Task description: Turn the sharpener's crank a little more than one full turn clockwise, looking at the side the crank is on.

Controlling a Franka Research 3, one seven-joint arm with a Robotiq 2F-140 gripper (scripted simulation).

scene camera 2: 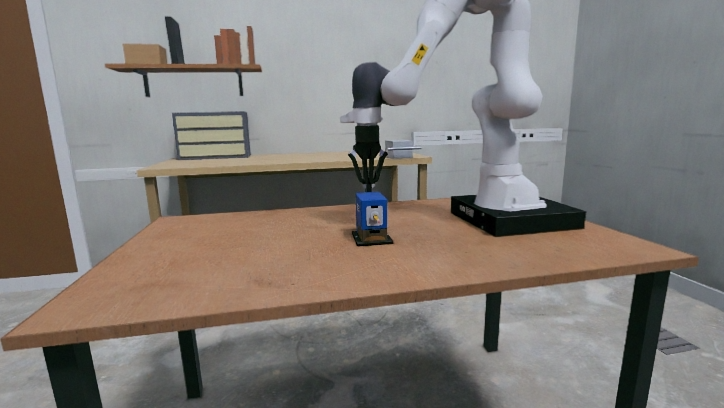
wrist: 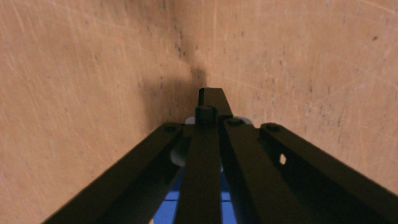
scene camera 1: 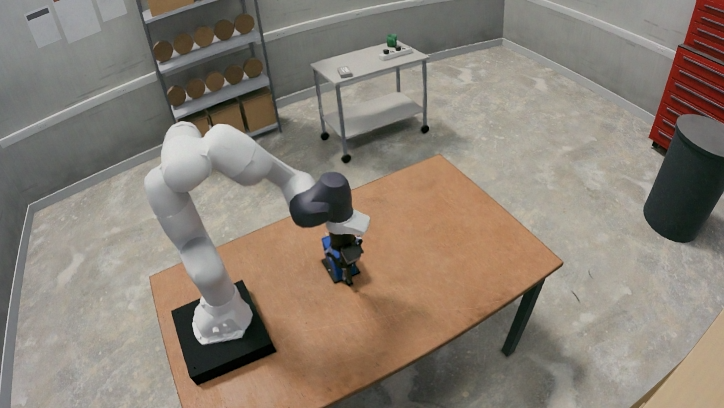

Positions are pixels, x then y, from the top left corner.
Scene:
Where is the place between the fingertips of my gripper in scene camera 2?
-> At 368,203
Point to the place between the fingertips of my gripper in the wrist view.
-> At 212,102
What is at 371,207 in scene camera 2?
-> A pencil sharpener.

